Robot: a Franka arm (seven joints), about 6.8 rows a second.
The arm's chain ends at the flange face. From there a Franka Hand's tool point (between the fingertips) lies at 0.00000 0.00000 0.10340 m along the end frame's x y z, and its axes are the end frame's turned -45 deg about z.
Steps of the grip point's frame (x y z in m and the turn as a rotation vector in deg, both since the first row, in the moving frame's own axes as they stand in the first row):
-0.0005 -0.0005 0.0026 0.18 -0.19 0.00
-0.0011 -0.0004 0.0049 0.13 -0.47 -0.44
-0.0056 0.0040 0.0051 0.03 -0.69 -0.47
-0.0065 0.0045 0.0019 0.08 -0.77 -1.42
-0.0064 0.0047 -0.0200 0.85 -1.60 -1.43
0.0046 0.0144 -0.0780 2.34 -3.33 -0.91
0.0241 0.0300 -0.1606 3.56 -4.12 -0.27
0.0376 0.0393 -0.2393 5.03 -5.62 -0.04
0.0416 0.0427 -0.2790 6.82 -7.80 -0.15
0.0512 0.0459 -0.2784 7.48 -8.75 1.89
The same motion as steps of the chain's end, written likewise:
-0.0002 0.0000 0.0026 -0.01 -0.26 0.00
-0.0003 0.0001 0.0049 -0.24 -0.42 -0.44
-0.0002 0.0059 0.0051 -0.47 -0.51 -0.47
-0.0003 0.0069 0.0019 -0.49 -0.60 -1.42
0.0019 0.0069 -0.0199 -0.53 -1.73 -1.43
0.0207 0.0056 -0.0777 -0.70 -4.01 -0.91
0.0480 0.0034 -0.1601 -0.40 -5.43 -0.27
0.0679 0.0004 -0.2384 -0.42 -7.53 -0.04
0.0782 -0.0005 -0.2773 -0.69 -10.34 -0.15
0.0893 -0.0050 -0.2763 -0.90 -11.48 1.89

